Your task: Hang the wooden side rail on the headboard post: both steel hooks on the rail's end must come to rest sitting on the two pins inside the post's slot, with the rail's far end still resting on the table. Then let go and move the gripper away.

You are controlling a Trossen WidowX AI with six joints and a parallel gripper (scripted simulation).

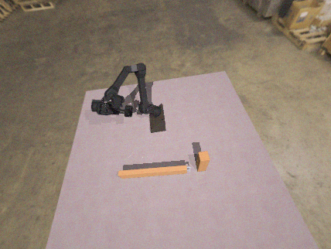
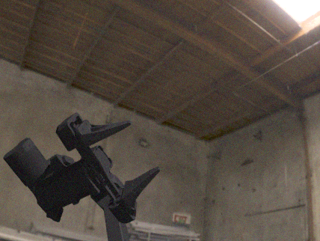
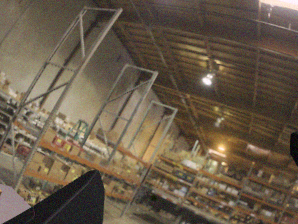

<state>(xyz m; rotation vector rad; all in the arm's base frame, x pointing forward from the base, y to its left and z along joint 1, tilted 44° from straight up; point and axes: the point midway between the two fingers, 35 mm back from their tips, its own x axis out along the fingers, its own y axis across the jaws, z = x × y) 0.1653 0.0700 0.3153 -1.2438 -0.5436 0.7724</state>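
My gripper tip is now 40 cm to the right of the headboard post, 28 cm above it and 17 cm short of it.
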